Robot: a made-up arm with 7 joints. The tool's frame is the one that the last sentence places.
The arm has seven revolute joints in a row. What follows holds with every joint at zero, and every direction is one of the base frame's. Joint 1 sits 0.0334 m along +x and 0.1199 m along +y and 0.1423 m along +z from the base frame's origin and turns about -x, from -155.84 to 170.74 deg. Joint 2 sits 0.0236 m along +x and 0.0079 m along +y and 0.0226 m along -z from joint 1 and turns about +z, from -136.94 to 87.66 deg. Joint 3 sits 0.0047 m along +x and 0.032 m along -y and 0.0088 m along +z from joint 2 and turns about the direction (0.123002, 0.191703, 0.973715), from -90.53 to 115.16 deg. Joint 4 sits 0.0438 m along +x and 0.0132 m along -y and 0.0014 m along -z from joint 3 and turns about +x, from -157.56 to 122.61 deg. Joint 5 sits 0.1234 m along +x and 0.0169 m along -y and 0.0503 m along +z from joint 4 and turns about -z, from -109.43 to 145.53 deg. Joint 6 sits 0.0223 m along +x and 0.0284 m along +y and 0.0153 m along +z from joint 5 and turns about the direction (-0.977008, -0.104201, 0.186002), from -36.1 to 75.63 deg. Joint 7 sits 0.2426 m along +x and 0.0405 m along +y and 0.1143 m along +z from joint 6 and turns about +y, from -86.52 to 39.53 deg. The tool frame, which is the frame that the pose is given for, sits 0.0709 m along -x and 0.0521 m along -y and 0.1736 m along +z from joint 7; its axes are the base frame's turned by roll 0.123, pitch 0.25 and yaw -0.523 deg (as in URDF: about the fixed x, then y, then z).
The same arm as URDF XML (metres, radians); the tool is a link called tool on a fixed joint. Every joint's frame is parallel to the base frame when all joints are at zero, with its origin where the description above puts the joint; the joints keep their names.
<robot name="arm">
<joint name="joint 1" type="revolute"><parent link="base"/><child link="link1"/><origin xyz="0.0334 0.1199 0.1423"/><axis xyz="-1 0 0"/><limit lower="-2.7199" upper="2.98"/></joint>
<joint name="joint 2" type="revolute"><parent link="link1"/><child link="link2"/><origin xyz="0.0236 0.0079 -0.0226"/><axis xyz="0 0 1"/><limit lower="-2.3901" upper="1.53"/></joint>
<joint name="joint 3" type="revolute"><parent link="link2"/><child link="link3"/><origin xyz="0.0047 -0.032 0.0088"/><axis xyz="0.123002 0.191703 0.973715"/><limit lower="-1.58" upper="2.0099"/></joint>
<joint name="joint 4" type="revolute"><parent link="link3"/><child link="link4"/><origin xyz="0.0438 -0.0132 -0.0014"/><axis xyz="1 0 0"/><limit lower="-2.7499" upper="2.1399"/></joint>
<joint name="joint 5" type="revolute"><parent link="link4"/><child link="link5"/><origin xyz="0.1234 -0.0169 0.0503"/><axis xyz="0 0 -1"/><limit lower="-1.9099" upper="2.54"/></joint>
<joint name="joint 6" type="revolute"><parent link="link5"/><child link="link6"/><origin xyz="0.0223 0.0284 0.0153"/><axis xyz="-0.977008 -0.104201 0.186002"/><limit lower="-0.6301" upper="1.32"/></joint>
<joint name="joint 7" type="revolute"><parent link="link6"/><child link="link7"/><origin xyz="0.2426 0.0405 0.1143"/><axis xyz="0 1 0"/><limit lower="-1.5101" upper="0.6899"/></joint>
<joint name="tool_fixed" type="fixed"><parent link="link7"/><child link="tool"/><origin xyz="-0.0709 -0.0521 0.1736" rpy="0.0021 0.0044 -0.0091"/></joint>
<link name="base"/>
<link name="link1"/>
<link name="link2"/>
<link name="link3"/>
<link name="link4"/>
<link name="link5"/>
<link name="link6"/>
<link name="link7"/>
<link name="tool"/>
</robot>

